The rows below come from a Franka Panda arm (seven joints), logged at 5 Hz.
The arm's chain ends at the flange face. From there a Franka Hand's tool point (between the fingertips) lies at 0.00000 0.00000 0.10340 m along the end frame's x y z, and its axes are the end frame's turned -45 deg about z.
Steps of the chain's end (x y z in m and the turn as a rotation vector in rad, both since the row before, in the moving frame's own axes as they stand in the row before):
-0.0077, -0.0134, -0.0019, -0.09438, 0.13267, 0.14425
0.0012, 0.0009, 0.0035, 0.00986, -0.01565, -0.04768
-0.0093, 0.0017, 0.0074, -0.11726, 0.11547, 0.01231
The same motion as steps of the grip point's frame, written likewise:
0.0056, 0.0018, -0.0033, -0.16055, 0.02708, 0.14425
-0.0003, -0.0004, 0.0035, 0.01804, -0.00409, -0.04768
-0.0080, 0.0116, 0.0060, -0.16456, -0.00127, 0.01231

